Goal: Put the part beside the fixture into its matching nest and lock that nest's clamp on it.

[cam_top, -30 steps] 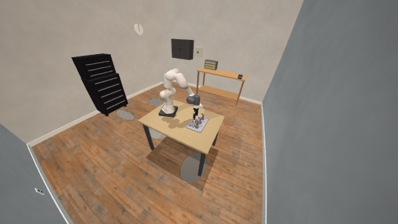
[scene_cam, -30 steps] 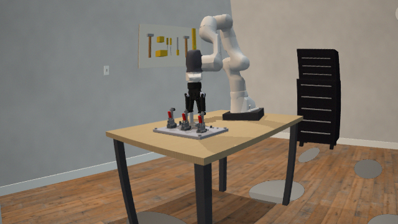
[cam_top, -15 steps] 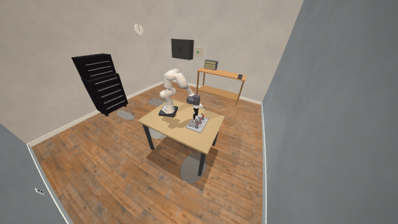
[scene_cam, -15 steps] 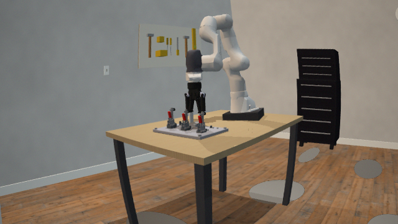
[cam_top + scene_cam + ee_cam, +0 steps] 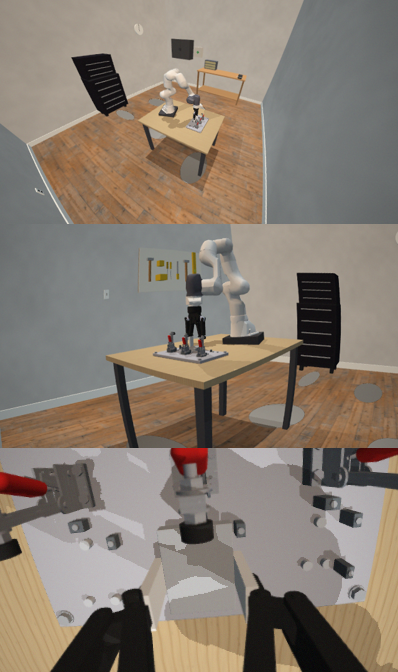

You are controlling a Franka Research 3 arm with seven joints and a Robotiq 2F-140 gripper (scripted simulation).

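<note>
My hand is 30 mm above the grey part. From my hand the other things lie so: grey fixture plate 50 mm ahead, 50 mm below; then clamp 90 mm ahead, 100 mm to the right.
</note>
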